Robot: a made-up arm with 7 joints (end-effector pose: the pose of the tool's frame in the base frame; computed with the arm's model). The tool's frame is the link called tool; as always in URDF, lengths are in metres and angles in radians. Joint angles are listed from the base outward.
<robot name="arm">
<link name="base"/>
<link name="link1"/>
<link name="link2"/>
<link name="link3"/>
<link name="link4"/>
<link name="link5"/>
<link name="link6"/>
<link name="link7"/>
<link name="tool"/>
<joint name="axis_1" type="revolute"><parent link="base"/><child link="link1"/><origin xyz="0.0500 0.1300 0.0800" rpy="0.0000 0.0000 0.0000"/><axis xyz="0 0 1"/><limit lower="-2.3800" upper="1.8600"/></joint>
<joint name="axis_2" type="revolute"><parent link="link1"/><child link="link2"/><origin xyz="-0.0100 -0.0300 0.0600" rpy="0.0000 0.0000 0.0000"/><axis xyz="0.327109 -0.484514 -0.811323"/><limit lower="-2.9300" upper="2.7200"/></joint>
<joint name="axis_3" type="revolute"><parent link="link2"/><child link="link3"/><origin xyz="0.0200 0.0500 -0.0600" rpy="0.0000 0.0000 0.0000"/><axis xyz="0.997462 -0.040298 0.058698"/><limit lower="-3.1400" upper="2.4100"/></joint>
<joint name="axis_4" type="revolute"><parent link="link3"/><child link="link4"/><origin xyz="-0.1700 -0.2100 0.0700" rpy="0.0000 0.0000 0.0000"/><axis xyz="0 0 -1"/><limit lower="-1.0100" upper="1.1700"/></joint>
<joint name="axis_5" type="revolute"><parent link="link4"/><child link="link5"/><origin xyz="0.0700 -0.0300 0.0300" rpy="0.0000 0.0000 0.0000"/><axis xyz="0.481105 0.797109 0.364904"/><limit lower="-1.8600" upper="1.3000"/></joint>
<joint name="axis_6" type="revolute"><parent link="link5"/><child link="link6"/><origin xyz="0.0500 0.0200 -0.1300" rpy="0.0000 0.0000 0.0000"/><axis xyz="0 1 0"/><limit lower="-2.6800" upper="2.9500"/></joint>
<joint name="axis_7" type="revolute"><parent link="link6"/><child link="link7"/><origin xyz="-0.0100 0.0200 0.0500" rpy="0.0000 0.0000 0.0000"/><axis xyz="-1 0 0"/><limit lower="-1.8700" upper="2.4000"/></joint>
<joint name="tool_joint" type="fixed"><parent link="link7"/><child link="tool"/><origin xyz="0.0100 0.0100 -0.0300" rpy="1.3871 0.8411 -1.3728"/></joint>
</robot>
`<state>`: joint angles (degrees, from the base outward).
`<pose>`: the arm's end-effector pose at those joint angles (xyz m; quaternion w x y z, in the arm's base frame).
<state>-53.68 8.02 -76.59 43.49 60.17 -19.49 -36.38</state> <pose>0.0314 0.2440 0.2494 0.1956 -0.4316 0.6218 0.6236</pose>
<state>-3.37 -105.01 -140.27 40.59 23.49 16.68 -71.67</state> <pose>-0.1822 0.1591 0.2393 0.8527 0.5154 0.0228 -0.0826</pose>
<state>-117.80 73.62 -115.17 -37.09 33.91 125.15 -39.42</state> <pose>0.1999 0.0993 0.1781 0.7281 0.3198 -0.5773 -0.1852</pose>
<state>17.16 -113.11 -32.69 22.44 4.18 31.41 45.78</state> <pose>0.2084 0.1962 0.1672 0.9534 -0.0982 -0.1503 0.2424</pose>
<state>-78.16 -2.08 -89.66 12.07 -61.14 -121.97 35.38</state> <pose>0.1120 0.1346 0.4163 0.8181 0.1616 -0.2236 0.5046</pose>
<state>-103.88 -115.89 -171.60 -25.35 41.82 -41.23 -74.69</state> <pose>-0.1138 0.3583 0.2590 0.6905 -0.1016 -0.0735 -0.7123</pose>
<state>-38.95 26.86 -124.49 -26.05 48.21 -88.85 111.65</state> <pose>0.0927 0.3597 0.2366 0.7089 -0.5221 -0.4741 -0.0081</pose>
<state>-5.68 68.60 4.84 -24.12 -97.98 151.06 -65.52</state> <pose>-0.1030 -0.0851 0.1328 0.7662 -0.4909 -0.1359 0.3917</pose>
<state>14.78 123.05 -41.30 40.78 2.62 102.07 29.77</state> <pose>-0.1257 0.1763 0.0235 0.4863 -0.3286 -0.3065 0.7494</pose>
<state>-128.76 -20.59 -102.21 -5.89 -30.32 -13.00 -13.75</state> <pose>0.1277 0.0763 0.2627 0.4101 -0.2333 -0.3906 -0.7905</pose>
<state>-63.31 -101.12 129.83 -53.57 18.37 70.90 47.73</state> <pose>-0.1947 0.2010 0.1506 0.3066 0.7023 0.6137 -0.1900</pose>
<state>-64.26 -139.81 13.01 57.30 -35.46 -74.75 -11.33</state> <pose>0.1131 -0.1709 -0.0032 0.6287 0.7185 -0.1215 -0.2716</pose>
